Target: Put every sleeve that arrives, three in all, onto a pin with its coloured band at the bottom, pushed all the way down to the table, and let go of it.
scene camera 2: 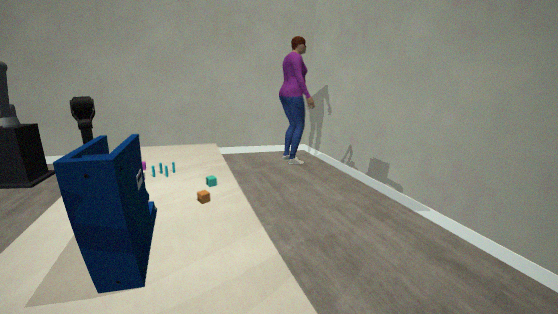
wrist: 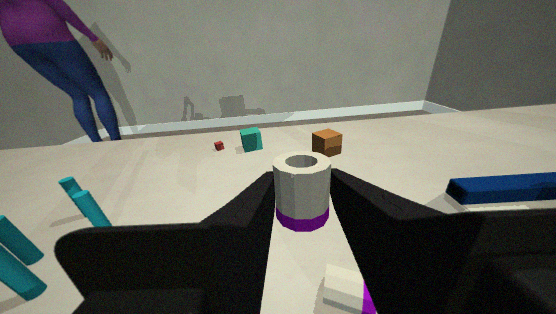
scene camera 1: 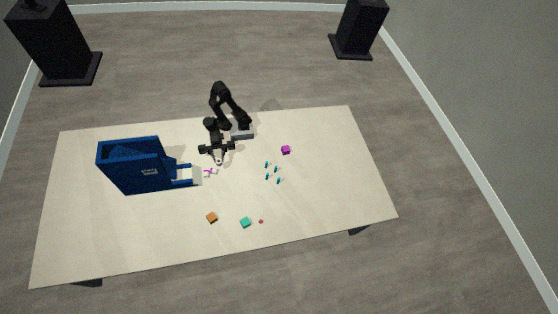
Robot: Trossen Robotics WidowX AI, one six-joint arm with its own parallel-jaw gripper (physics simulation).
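Observation:
My gripper [scene camera 1: 218, 158] [wrist: 300, 177] is shut on a pale sleeve [scene camera 1: 218, 162] [wrist: 303, 200]. In the wrist view the sleeve is upright, its open end up and its purple band at the bottom, held above the table. Another sleeve [wrist: 344, 286] lies on its side below my right finger, its purple band to the right and partly hidden by the finger. In scene camera 1, loose purple-banded sleeves [scene camera 1: 210, 171] lie by the chute's mouth. Several bare teal pins [scene camera 1: 275, 169] [scene camera 2: 166, 171] [wrist: 92, 207] stand apart from the gripper, on its left in the wrist view.
The tall blue chute [scene camera 1: 135, 175] [scene camera 2: 100, 215] stands beside the gripper, its rail [wrist: 505, 187] on the right. An orange cube [scene camera 1: 211, 217] [scene camera 2: 203, 196] [wrist: 327, 142], a teal cube [scene camera 1: 245, 222] [scene camera 2: 211, 181] [wrist: 251, 139], a small red cube [scene camera 1: 260, 221] [wrist: 219, 145] and a magenta cube [scene camera 1: 285, 149] lie on the table.

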